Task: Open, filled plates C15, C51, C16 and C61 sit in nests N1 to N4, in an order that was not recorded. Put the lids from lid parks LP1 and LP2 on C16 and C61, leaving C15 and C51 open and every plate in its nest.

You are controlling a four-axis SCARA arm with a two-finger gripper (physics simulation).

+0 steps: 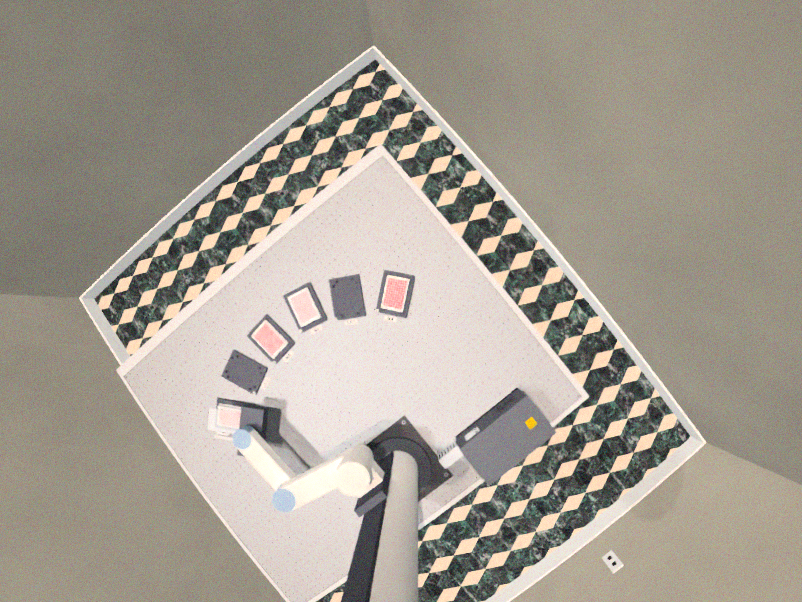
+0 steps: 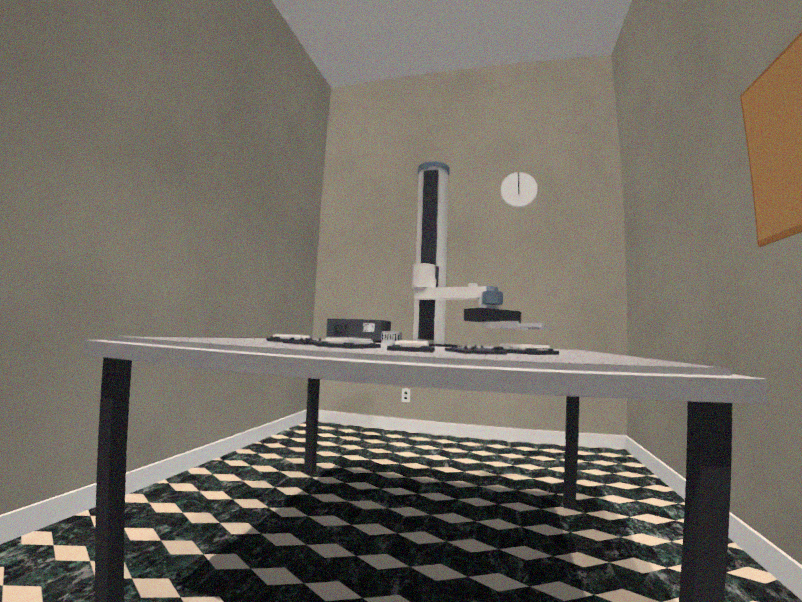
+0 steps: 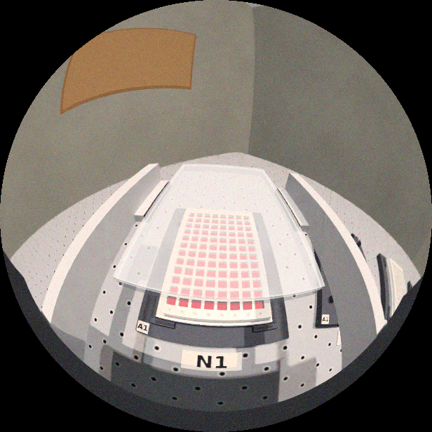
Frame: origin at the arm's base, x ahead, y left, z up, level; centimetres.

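Where they show: gripper, fingertip midpoint: (image 1: pixel 217 420) (image 2: pixel 530 325); arm's base, link origin: (image 1: pixel 398 467).
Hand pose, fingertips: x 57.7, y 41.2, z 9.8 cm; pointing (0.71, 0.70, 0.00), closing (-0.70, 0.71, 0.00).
Note:
Each offset is from my fingertips to the top centre of the thing. "spot": to the spot under its first point.
My gripper (image 1: pixel 226 419) (image 2: pixel 508 324) (image 3: pixel 224 176) is shut on a clear lid {dx -1.6, dy -1.5, dz -0.4 cm} (image 1: pixel 212 421) (image 2: pixel 529 325) (image 3: pixel 220 187), held level by its long sides. The lid hangs above the open plate (image 1: pixel 228 415) (image 3: pixel 215 304) with red wells in nest N1 (image 3: pixel 212 334), apart from it. This plate's name cannot be read. Lid park LP2 {dx +9.4, dy -16.1, dz -6.5 cm} (image 1: pixel 244 371) (image 3: pixel 327 312) is bare. The N2 plate {dx +12.7, dy -33.1, dz -5.9 cm} (image 1: pixel 270 338) (image 3: pixel 397 285) and N4 plate {dx -4.3, dy -82.6, dz -5.9 cm} (image 1: pixel 396 292) look strong red; the N3 plate {dx +13.7, dy -52.0, dz -5.6 cm} (image 1: pixel 304 307) looks paler, as if lidded. Lid park LP1 {dx +6.3, dy -67.3, dz -6.5 cm} (image 1: pixel 347 296) is bare. Plate names there are unreadable.
The nests and parks form an arc on the pale table (image 1: pixel 388 213) (image 2: pixel 421 366) around the arm's base (image 1: pixel 401 447). A dark grey box {spot: dx -68.0, dy -81.2, dz +3.0 cm} (image 1: pixel 505 437) (image 2: pixel 358 327) with a yellow mark stands beside the base. The arm's column (image 2: pixel 442 226) rises behind the stations.

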